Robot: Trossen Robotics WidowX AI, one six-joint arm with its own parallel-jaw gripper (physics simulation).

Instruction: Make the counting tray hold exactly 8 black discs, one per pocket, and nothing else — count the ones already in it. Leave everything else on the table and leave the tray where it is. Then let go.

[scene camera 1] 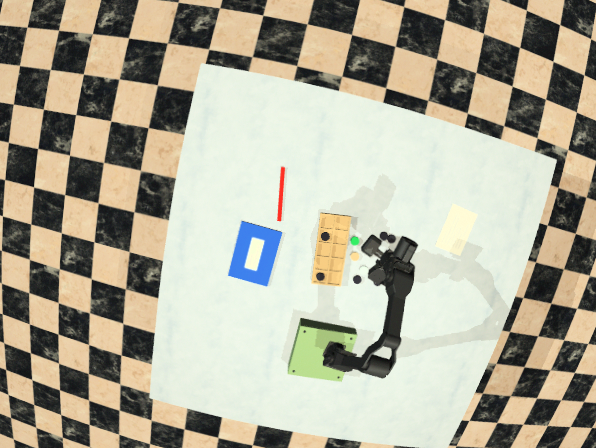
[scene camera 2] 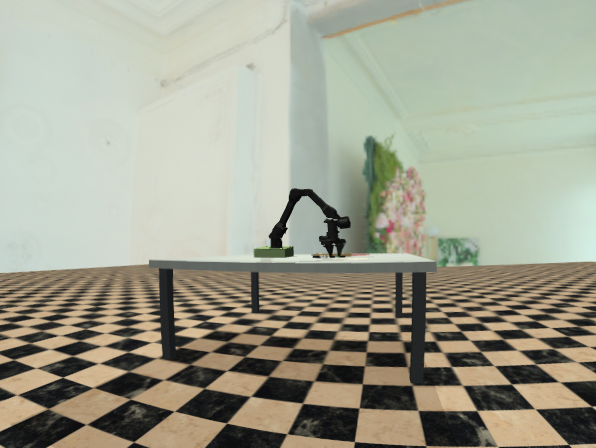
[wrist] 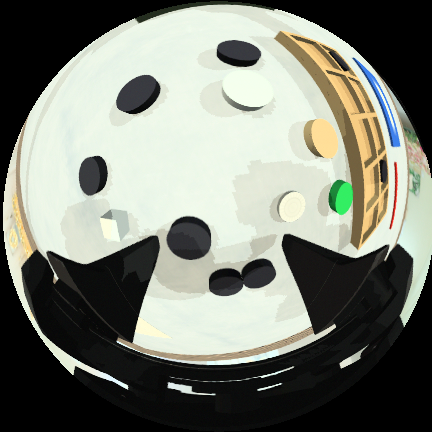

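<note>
The wooden counting tray [scene camera 1: 341, 248] [wrist: 341, 112] holds two black discs, one [scene camera 1: 325, 236] [wrist: 383, 171] near its far end and one [scene camera 1: 320, 276] [wrist: 339, 60] in the end pocket nearest the base, both in the column away from the gripper. My gripper [scene camera 1: 389, 250] [scene camera 2: 335, 254] [wrist: 221, 241] is open and empty, pointing down low over the table beside the tray. In the wrist view a black disc [wrist: 189, 238] lies between the fingertips, nearer the left one. Two touching black discs [scene camera 1: 387, 237] [wrist: 242, 277] lie beyond. Other loose black discs [wrist: 238, 53] [wrist: 138, 94] [wrist: 93, 175] lie toward the base and left.
Beside the tray lie a green disc [scene camera 1: 354, 240] [wrist: 341, 197], a tan disc [scene camera 1: 354, 256] [wrist: 321, 138], a white disc [wrist: 247, 90] and a small cream disc [wrist: 291, 206]. A pale cube [wrist: 115, 225] is by the left finger. A blue frame [scene camera 1: 237, 252] and red bar [scene camera 1: 281, 194] lie beyond the tray.
</note>
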